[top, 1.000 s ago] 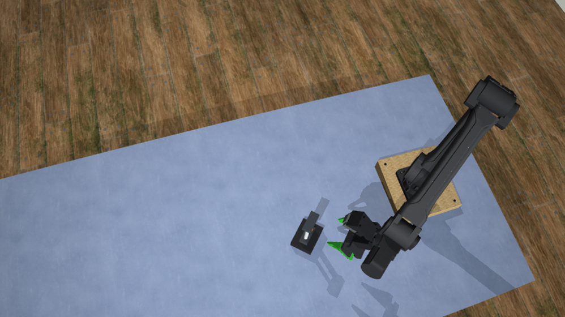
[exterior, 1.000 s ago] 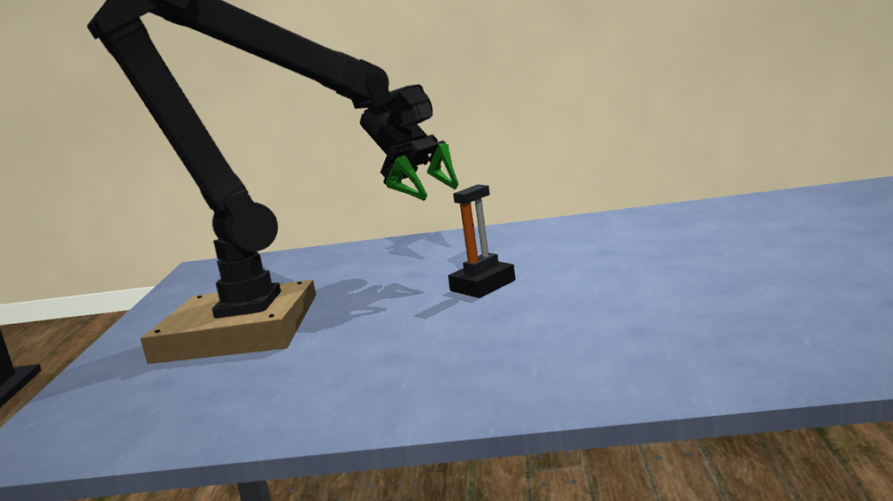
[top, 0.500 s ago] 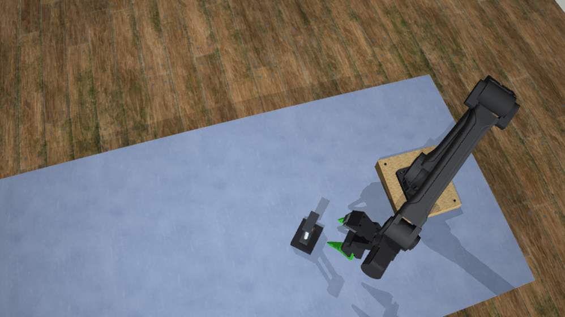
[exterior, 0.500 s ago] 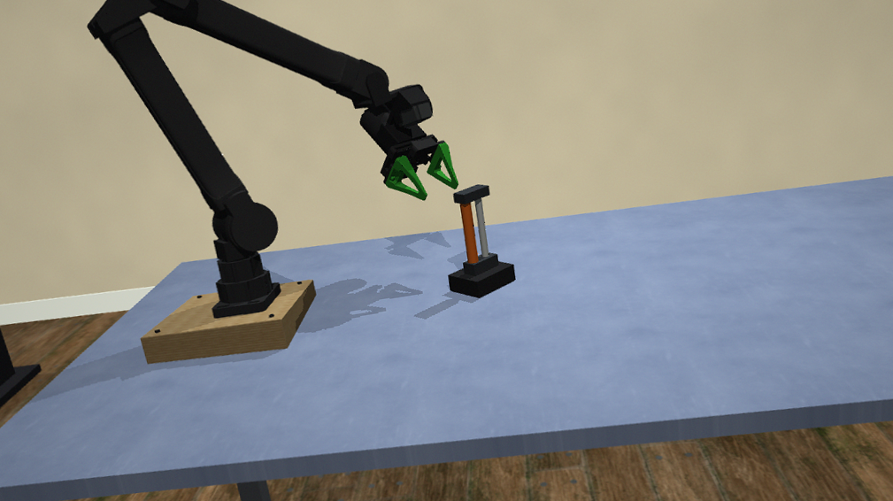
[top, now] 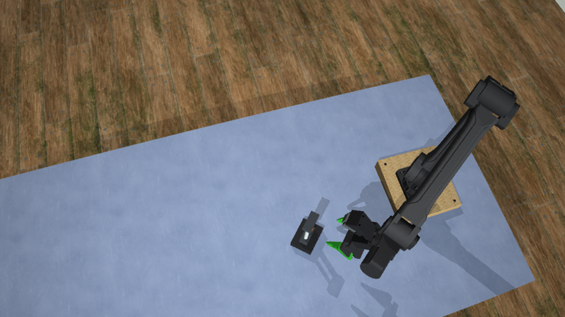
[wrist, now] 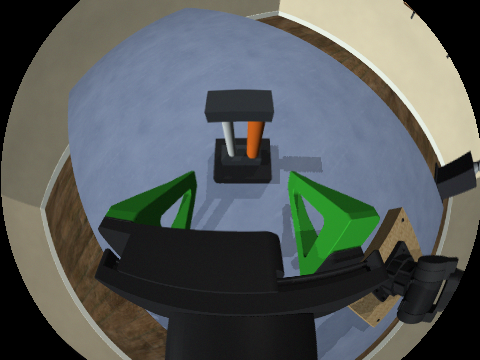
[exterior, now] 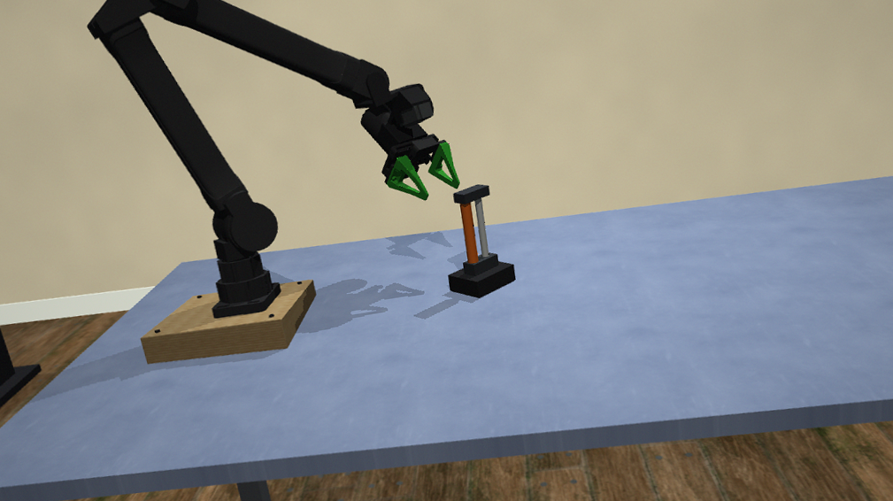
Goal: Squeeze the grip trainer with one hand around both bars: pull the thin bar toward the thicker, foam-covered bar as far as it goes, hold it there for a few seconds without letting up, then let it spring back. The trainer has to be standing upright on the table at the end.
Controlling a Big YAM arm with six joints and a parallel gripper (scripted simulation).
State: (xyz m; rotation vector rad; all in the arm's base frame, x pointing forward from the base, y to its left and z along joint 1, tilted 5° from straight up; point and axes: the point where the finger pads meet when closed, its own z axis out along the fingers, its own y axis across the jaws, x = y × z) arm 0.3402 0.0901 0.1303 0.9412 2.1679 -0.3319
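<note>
My hand is 60 mm short of the thin grey bar, 40 mm to the left of it and 60 mm above it. From my hand the other things lie so: grip trainer: 60 mm ahead, 50 mm to the right, 70 mm below.
</note>
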